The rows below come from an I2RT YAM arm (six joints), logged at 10 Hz.
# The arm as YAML. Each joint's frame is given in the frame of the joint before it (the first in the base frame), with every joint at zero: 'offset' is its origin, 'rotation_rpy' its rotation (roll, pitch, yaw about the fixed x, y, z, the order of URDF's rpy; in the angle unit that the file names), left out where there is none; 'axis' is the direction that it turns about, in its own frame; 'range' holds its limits. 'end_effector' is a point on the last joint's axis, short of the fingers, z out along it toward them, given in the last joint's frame.
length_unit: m
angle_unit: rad
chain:
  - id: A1
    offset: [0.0, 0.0, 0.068]
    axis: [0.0, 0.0, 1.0]
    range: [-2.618, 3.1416]
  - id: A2
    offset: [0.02, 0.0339, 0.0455]
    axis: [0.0, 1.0, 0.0]
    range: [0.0, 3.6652]
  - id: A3
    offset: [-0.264, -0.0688, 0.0]
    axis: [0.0, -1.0, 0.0]
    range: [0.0, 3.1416]
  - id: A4
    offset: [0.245, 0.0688, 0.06]
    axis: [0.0, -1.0, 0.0]
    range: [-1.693, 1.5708]
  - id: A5
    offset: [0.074, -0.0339, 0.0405]
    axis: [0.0, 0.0, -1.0]
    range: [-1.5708, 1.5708]
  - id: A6
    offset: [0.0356, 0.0, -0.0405]
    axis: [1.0, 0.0, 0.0]
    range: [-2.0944, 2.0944]
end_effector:
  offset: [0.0, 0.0, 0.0]
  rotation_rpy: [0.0, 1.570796, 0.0]
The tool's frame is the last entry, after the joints.
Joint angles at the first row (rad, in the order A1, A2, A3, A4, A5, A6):
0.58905, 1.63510, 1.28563, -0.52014, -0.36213, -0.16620
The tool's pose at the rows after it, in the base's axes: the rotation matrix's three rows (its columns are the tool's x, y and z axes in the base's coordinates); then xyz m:
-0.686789 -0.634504 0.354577; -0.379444 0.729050 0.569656; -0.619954 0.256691 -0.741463; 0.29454 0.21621 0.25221
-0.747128 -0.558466 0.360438; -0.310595 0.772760 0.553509; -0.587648 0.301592 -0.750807; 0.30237 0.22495 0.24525
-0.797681 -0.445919 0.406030; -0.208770 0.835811 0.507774; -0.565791 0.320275 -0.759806; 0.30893 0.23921 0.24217
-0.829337 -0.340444 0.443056; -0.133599 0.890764 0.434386; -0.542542 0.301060 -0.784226; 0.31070 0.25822 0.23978
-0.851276 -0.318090 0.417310; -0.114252 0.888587 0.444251; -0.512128 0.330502 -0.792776; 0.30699 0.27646 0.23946
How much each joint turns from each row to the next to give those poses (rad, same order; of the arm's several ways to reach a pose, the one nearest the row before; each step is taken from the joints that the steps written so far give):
0.01831, 0.03839, -0.01395, 0.04460, 0.09349, 0.24965
0.00929, 0.04901, 0.03044, 0.01074, 0.02306, 0.10182
0.02745, 0.05051, 0.04764, 0.00920, 0.08264, 0.13649
0.04457, 0.05676, 0.06901, -0.03668, 0.10910, 0.11667
0.03982, 0.03850, 0.05220, -0.02765, 0.00015, 0.06471

